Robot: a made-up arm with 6 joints.
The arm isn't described. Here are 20 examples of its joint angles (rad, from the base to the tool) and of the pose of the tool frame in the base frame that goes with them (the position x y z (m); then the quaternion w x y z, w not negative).
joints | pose
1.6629 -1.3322 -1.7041 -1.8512 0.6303 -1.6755 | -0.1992 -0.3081 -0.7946 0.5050 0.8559 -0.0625 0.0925
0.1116 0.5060 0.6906 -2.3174 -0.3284 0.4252 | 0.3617 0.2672 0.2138 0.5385 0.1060 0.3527 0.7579
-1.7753 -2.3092 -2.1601 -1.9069 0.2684 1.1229 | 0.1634 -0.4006 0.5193 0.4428 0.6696 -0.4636 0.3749
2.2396 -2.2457 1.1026 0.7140 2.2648 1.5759 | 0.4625 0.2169 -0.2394 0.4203 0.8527 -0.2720 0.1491
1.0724 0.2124 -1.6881 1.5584 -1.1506 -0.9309 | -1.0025 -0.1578 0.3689 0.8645 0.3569 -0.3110 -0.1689
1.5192 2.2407 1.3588 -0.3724 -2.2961 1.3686 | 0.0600 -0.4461 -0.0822 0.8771 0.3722 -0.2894 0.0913
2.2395 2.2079 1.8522 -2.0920 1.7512 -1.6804 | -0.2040 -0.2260 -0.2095 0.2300 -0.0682 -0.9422 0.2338
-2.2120 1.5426 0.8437 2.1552 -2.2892 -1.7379 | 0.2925 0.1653 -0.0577 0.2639 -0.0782 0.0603 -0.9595
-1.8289 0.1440 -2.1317 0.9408 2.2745 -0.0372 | 0.3640 -0.1485 0.2875 0.5621 -0.8070 -0.1437 0.1100
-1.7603 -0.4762 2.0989 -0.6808 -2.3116 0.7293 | 0.4817 -0.5674 -0.1077 0.7856 0.3156 0.1434 0.5125
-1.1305 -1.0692 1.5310 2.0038 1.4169 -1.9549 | -0.1633 0.0216 0.3490 0.9668 -0.0904 -0.1697 0.1686
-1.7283 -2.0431 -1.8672 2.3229 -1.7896 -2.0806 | -0.2648 -0.1689 0.8319 0.9174 0.0720 0.1931 0.3404
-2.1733 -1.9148 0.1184 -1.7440 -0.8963 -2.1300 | 0.0985 0.2771 0.4843 0.2760 -0.0482 0.4138 -0.8662
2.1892 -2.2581 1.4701 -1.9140 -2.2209 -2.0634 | -0.1242 -0.1178 0.1824 0.2017 0.7585 -0.3790 0.4903
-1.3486 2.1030 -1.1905 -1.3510 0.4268 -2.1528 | -0.0608 -0.0718 -0.6904 0.4027 0.8991 -0.1315 -0.1099
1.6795 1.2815 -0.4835 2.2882 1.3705 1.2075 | -0.8981 0.0729 0.9716 0.0660 -0.3985 -0.7370 0.5420
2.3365 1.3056 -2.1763 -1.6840 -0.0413 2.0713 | -0.3365 -0.1875 0.1451 0.4665 0.8054 -0.0651 0.3600
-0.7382 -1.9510 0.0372 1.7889 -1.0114 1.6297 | 0.0072 0.6174 0.0291 0.3842 -0.4588 0.3407 0.7251
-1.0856 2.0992 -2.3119 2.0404 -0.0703 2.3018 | 0.0050 -0.6726 -0.6230 0.7355 0.3531 0.2477 -0.5226
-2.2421 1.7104 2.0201 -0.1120 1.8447 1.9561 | 0.0789 0.2084 0.3601 0.3276 -0.2868 -0.2794 0.8558
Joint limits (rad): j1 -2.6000..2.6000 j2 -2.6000..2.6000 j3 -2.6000..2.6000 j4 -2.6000..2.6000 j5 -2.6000..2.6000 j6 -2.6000..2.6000
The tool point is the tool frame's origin. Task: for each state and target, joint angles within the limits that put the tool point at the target. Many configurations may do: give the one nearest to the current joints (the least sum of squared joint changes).
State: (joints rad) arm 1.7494 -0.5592 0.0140 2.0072 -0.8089 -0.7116
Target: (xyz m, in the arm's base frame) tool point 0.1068 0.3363 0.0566
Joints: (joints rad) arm 1.7106 -0.9287 0.9058 2.6000 -1.1119 -1.3322
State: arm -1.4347 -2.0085 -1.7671 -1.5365 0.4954 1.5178
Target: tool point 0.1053 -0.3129 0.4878
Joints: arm -1.5286 -1.8928 -1.7764 -1.6846 0.1415 1.4177
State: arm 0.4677 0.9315 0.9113 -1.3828 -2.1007 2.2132
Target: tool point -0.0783 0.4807 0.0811
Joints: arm 0.4148 0.7508 0.1779 -1.0018 -2.2536 2.2327
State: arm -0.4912 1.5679 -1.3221 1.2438 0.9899 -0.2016
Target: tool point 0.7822 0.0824 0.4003
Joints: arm -0.3154 1.6872 -0.3266 1.4797 0.8733 -0.8001
